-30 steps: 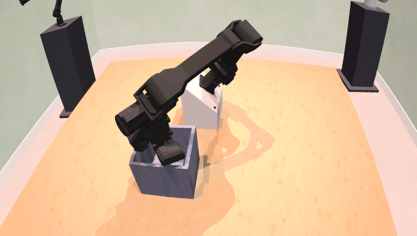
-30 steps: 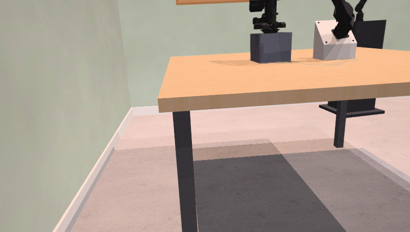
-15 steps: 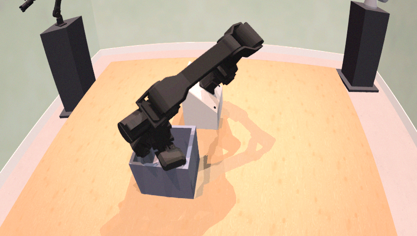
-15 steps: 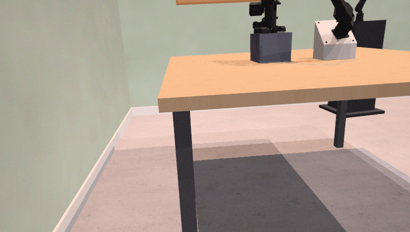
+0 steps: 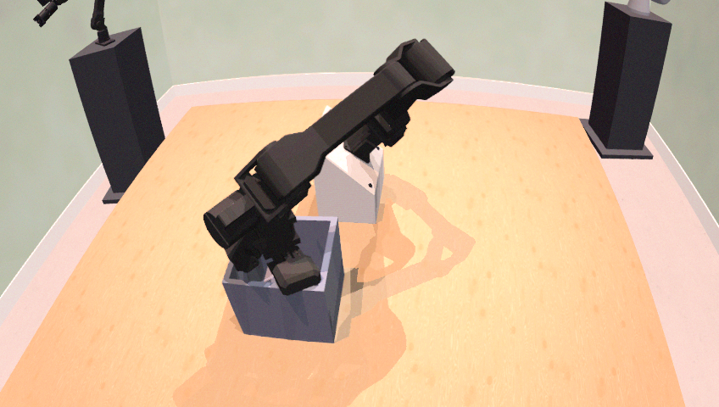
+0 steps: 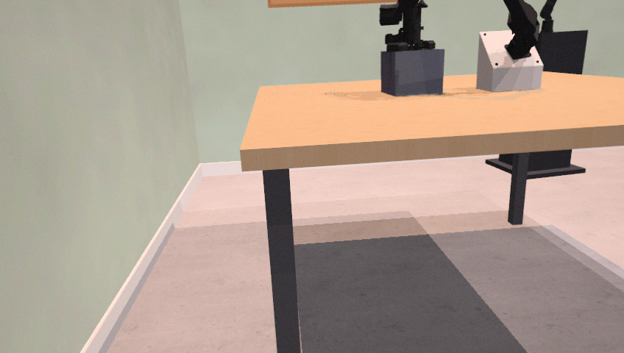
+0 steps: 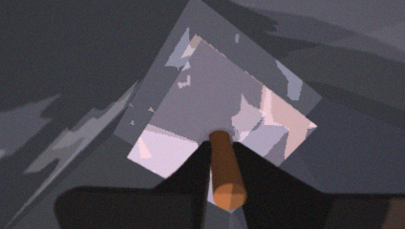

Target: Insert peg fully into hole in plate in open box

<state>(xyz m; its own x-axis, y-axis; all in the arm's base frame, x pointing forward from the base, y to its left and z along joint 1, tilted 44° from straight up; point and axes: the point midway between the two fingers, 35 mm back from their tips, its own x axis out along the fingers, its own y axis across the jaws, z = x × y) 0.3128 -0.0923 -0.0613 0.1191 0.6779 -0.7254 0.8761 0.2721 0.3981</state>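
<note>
Right now my hand is 40 mm above the brown peg. Round my hand: pale plate (50 mm below).
</note>
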